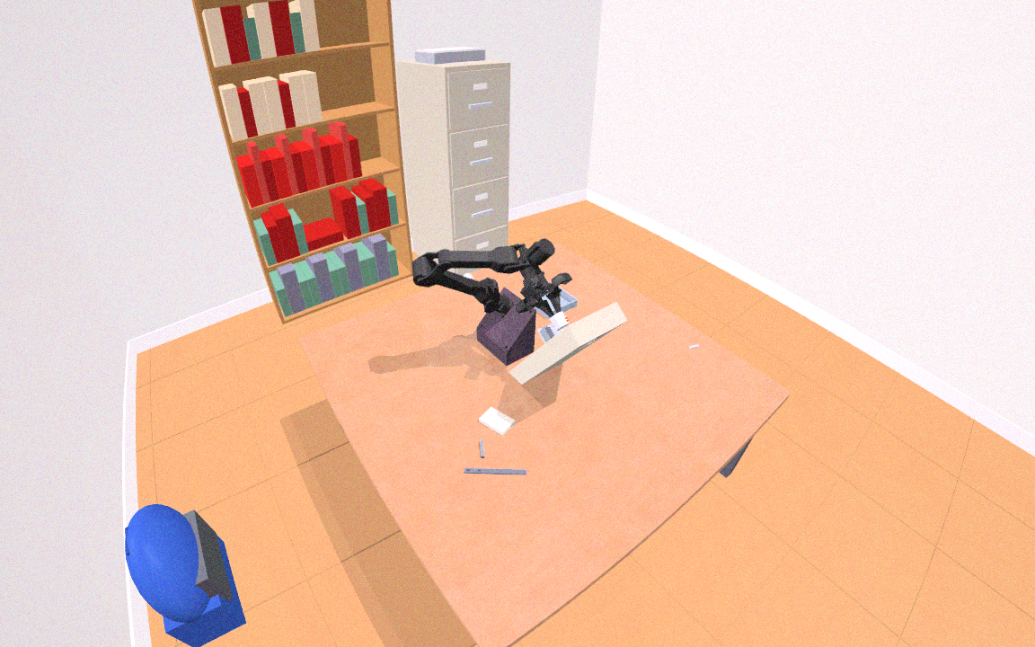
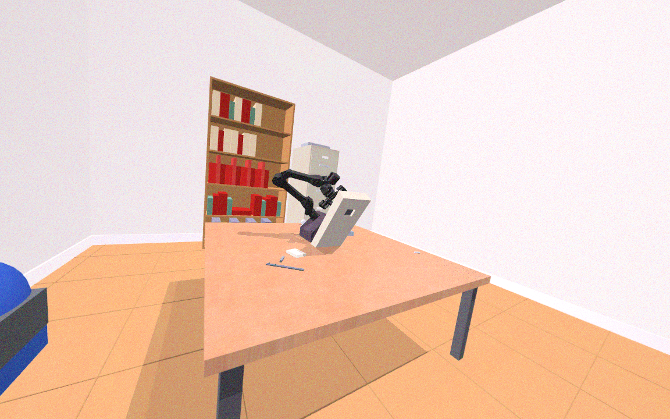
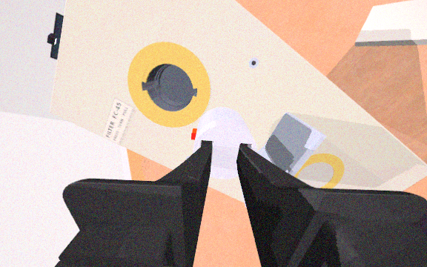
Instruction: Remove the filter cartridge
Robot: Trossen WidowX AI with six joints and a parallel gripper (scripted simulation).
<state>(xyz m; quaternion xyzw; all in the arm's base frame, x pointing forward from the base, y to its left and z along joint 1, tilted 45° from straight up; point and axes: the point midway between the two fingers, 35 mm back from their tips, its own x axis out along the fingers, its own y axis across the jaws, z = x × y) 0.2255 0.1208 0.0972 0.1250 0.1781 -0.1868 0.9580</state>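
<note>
My gripper tip is 10 mm short of the round filter cartridge and 10 mm above it. Round my gripper tip: white pad: 250 mm to the right, 250 mm below, 60 mm ahead; then blue-grey tray: 350 mm behind, 260 mm to the left, 250 mm below; then short grey piece: 330 mm to the right, 250 mm below, 120 mm ahead.
</note>
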